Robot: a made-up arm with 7 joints.
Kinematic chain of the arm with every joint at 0, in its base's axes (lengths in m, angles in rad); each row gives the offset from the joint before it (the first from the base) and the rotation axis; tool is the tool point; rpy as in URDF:
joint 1: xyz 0 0 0.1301 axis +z
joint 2: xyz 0 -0.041 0.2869 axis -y
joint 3: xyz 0 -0.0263 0.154 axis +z
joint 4: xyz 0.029 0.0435 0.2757 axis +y
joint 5: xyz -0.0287 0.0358 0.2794 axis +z
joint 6: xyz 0 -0.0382 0.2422 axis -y
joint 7: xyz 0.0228 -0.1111 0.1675 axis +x
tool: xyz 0 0 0 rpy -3.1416 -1.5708 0
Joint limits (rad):
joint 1: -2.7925..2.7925
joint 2: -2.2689..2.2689
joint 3: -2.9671..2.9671
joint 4: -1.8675..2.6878
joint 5: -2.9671..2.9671
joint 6: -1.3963..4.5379
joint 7: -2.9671..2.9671
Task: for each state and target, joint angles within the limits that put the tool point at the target. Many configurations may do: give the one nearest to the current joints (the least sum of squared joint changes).
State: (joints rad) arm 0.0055 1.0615 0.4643 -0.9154 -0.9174 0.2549 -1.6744
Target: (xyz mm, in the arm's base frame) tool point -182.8 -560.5 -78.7
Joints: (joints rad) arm 0.4054 1.4085 0.6193 -1.5123 -0.9364 0.3103 -1.6744
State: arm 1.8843 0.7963 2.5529 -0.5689 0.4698 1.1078 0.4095
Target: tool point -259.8 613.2 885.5
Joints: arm 2.1994 -0.1308 2.8138 -1.1818 0.3234 1.1776 0.4095
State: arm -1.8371 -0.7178 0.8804 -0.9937 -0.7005 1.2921 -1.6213
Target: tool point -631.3 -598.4 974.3
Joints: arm -1.8140 -1.1599 1.1342 -0.4789 -0.6088 0.9635 -1.6213
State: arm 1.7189 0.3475 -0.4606 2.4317 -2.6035 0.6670 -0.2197
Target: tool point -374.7 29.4 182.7
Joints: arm 2.3921 -0.3067 0.1371 2.6163 -2.6333 0.6498 -0.2197
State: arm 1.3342 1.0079 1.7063 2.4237 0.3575 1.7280 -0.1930
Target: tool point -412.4 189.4 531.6
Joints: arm 0.9876 0.9558 1.6899 2.3932 0.3183 1.5399 -0.1930
